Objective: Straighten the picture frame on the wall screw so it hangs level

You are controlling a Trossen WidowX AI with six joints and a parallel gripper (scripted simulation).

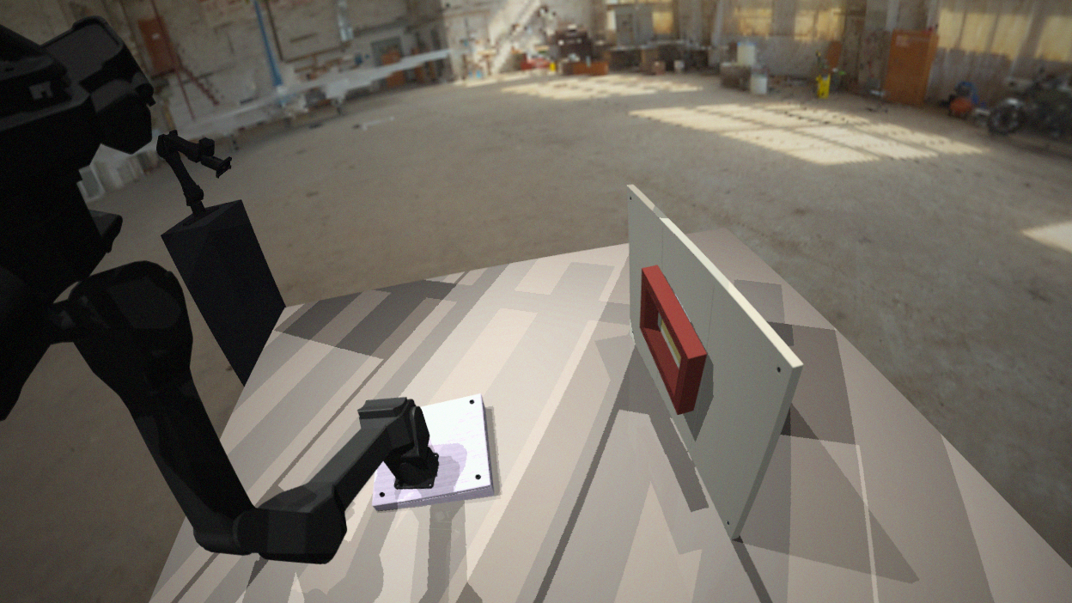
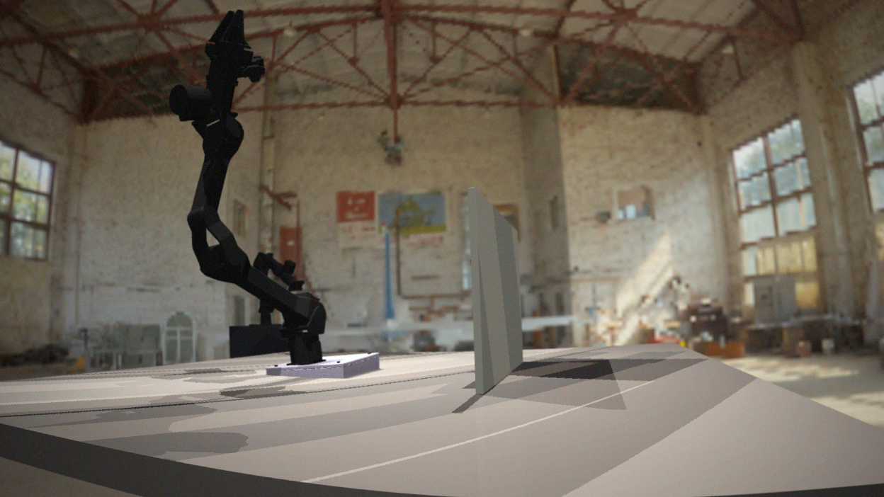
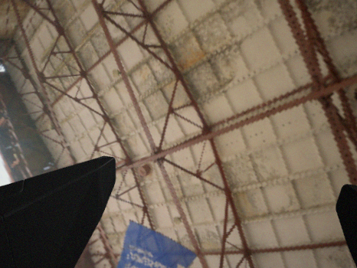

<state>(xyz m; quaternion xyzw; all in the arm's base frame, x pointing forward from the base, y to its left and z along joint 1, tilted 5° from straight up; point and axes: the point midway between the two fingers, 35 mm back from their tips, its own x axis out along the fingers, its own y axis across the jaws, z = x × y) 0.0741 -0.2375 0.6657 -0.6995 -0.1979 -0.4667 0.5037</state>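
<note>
Now: the red picture frame 350 mm ahead of my gripper tip, 380 mm to the left of it and 540 mm below it. Round my gripper tip: wall panel (360 mm ahead, 380 mm to the left, 550 mm below).
</note>
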